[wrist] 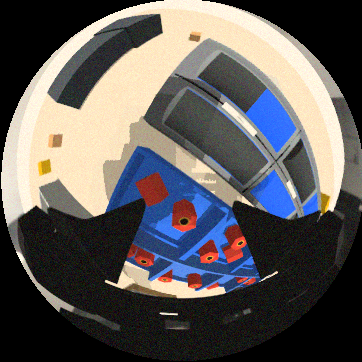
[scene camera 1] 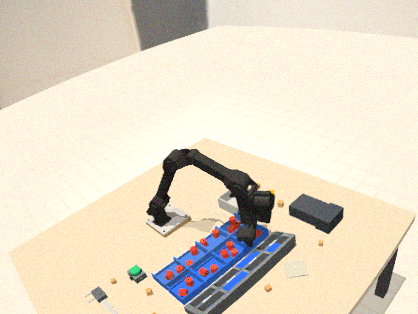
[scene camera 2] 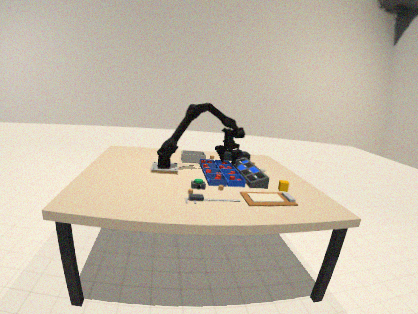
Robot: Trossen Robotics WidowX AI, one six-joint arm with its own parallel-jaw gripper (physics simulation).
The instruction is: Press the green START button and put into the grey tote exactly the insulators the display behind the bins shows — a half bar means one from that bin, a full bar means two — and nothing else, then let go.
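Frame: origin at the arm's base, x left, y ahead, z down, level; millimetres.
Seen in the pictures: gripper, fingertip midpoint: (wrist: 190,204) (scene camera 2: 227,163); arm's base at its link origin: (scene camera 1: 161,220) (scene camera 2: 163,167).
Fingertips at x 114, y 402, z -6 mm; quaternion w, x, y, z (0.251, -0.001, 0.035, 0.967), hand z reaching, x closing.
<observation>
Offsets run from my fingertips to a thing's top centre. "spot": to the spot under its first point.
My gripper (scene camera 1: 246,241) (scene camera 2: 228,157) (wrist: 190,204) is open and empty, low over the far end of the blue bins (scene camera 1: 172,291) (wrist: 123,176). In the wrist view, one red insulator @(dx -4, dy -18, dz -3 mm) (wrist: 184,215) with a dark hole shows between the fingers, and another red insulator @(dx +40, dy -9, dz -2 mm) (wrist: 152,189) lies beside it in the end bin. More red insulators stand or lie in the other bins. The display (scene camera 1: 192,307) (scene camera 2: 258,182) (wrist: 159,107) behind the bins shows blue bars. The green button @(dx -377, dy -254, dz -12 mm) (scene camera 1: 135,270) (scene camera 2: 198,181) is near the bins' other end. The grey tote @(dx +161, dy -189, dz -26 mm) (scene camera 1: 227,204) (scene camera 2: 193,156) is partly hidden by the arm in scene camera 1.
A dark stepped block @(dx +249, dy +129, dz -28 mm) (scene camera 1: 315,213) (wrist: 90,67) lies beyond the display. Small wooden cubes @(dx +121, dy +224, dz +12 mm) (scene camera 1: 320,243) (wrist: 195,36) are scattered about. A pale plate @(dx -27, dy +207, dz +23 mm) (scene camera 1: 296,269), a plug-like tool @(dx -557, dy -221, dz +9 mm) (scene camera 1: 98,294) (scene camera 2: 196,197), a wood-framed board @(spot: dx -549, dy -73, dz +22 mm) (scene camera 2: 246,199) and a yellow block @(dx -414, dy +183, dz -17 mm) (scene camera 2: 283,185) lie around.
</observation>
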